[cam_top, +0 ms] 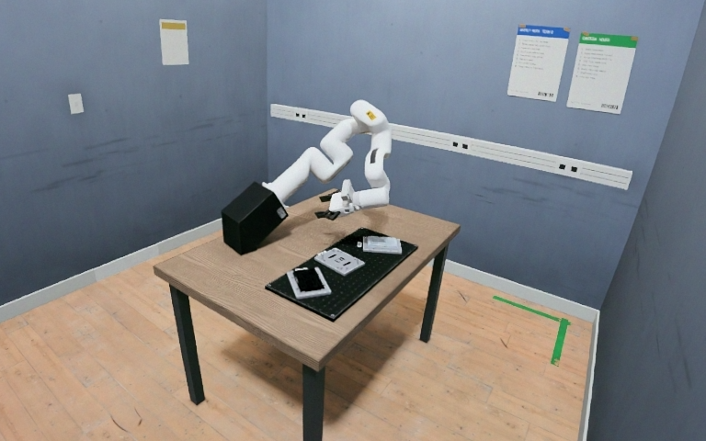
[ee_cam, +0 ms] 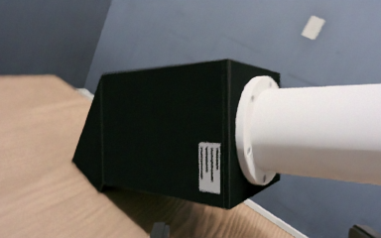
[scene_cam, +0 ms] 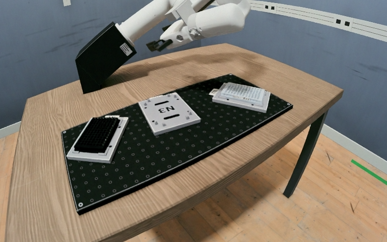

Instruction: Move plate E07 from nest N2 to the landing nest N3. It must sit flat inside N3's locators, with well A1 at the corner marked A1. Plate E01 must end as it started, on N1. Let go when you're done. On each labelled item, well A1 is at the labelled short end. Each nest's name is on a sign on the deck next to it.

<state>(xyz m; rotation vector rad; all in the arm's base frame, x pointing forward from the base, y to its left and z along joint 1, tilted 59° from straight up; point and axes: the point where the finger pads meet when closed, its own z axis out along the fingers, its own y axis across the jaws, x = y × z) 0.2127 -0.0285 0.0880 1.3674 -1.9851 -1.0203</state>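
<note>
Right now my hand is 210 mm short of the clear well plate, 170 mm to the right of it and 160 mm above it. The rest, counted from my hand: black well plate: 260 mm to the right, 170 mm ahead, 160 mm below; nest N1: 260 mm to the right, 170 mm below, 170 mm ahead.
</note>
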